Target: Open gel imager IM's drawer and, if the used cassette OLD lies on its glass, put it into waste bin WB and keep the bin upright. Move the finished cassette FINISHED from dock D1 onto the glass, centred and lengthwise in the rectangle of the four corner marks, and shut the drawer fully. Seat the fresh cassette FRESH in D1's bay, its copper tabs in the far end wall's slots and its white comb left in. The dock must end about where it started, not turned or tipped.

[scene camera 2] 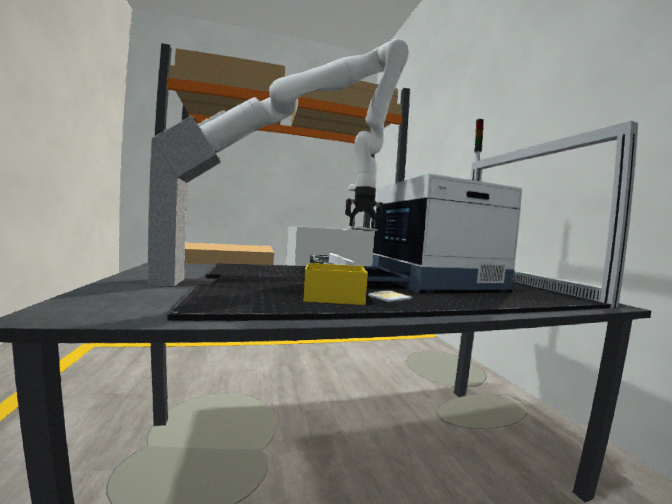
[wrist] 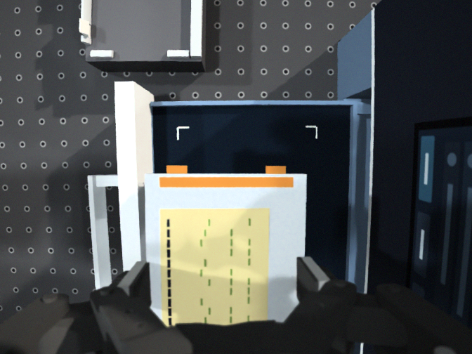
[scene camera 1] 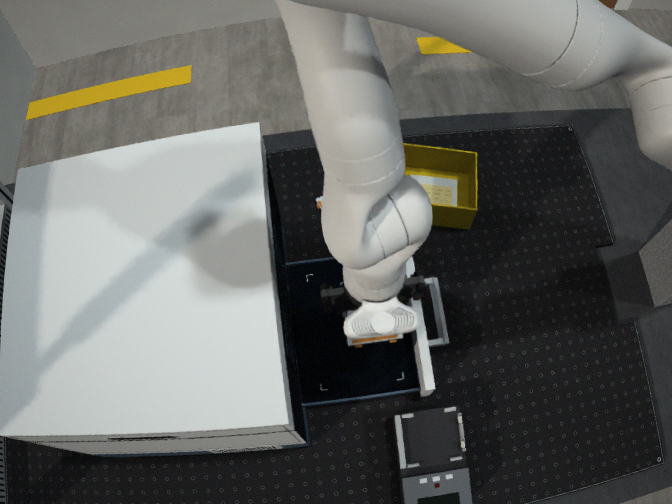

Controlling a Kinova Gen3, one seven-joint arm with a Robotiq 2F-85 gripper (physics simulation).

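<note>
My gripper (scene camera 2: 362,223) (wrist: 224,277) is shut on the finished cassette (scene camera 1: 374,340) (scene camera 2: 362,229) (wrist: 285,200) by its long sides, level and high above the open drawer (scene camera 1: 424,358) (wrist: 131,150). Its copper tabs point toward the dock's side. In the wrist view the cassette lies nearer the drawer's white front and hides part of the glass (wrist: 240,145); two corner marks show beyond the tabs. Dock D1 (scene camera 1: 433,436) (wrist: 145,66) has a bare bay. The used cassette (scene camera 1: 451,189) lies in upright waste bin WB (scene camera 1: 467,217) (scene camera 2: 335,285). The fresh cassette (scene camera 2: 389,295) lies flat beside the bin, mostly hidden by the arm in scene camera 1.
The gel imager (scene camera 1: 146,325) (scene camera 2: 469,227) stands directly behind the drawer, its dark front rising at the right of the wrist view. The drawer's handle (scene camera 1: 440,311) (wrist: 100,230) sticks out from its front. The perforated mat (scene camera 1: 531,347) lies under the bin and dock.
</note>
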